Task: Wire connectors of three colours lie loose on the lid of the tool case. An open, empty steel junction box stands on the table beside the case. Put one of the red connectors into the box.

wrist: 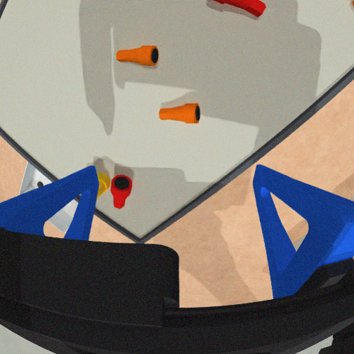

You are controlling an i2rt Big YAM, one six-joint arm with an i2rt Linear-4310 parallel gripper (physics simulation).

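A red connector (120, 191) lies near the corner of the pale case lid (55, 110), between the fingertips' lines and nearer the left finger, its dark opening toward the top of the view. A second red connector (247, 6) lies at the top edge of the view, partly cut off. My gripper (175, 173) is open with its blue fingers wide apart and nothing held between them. The steel junction box (31, 179) shows in part at the lower left, beyond the lid's edge, mostly hidden behind the left finger.
A yellow connector (103, 185) lies right beside the red one, partly hidden by the left fingertip. Two orange connectors (138, 55) (181, 113) lie farther up on the lid. The lid's dark edges meet in a corner below the near red connector.
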